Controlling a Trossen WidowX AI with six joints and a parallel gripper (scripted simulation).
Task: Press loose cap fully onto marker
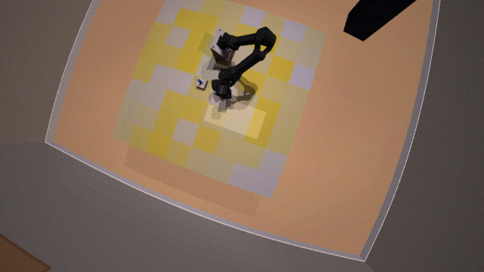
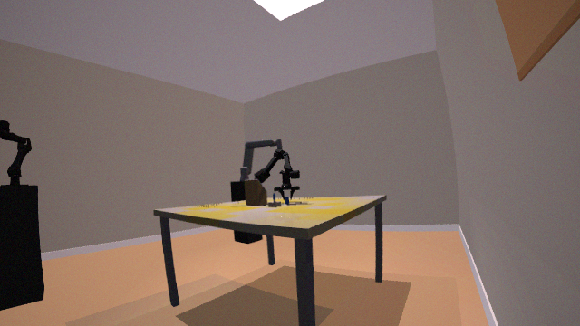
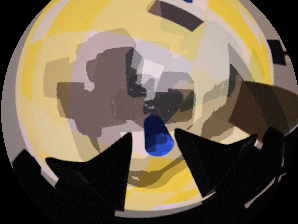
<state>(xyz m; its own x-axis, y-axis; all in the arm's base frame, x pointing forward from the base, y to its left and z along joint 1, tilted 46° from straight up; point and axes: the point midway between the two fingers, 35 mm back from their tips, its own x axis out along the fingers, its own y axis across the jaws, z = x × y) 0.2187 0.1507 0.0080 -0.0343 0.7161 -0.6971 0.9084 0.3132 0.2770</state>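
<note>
Now: the blue cap right at my gripper tip.
</note>
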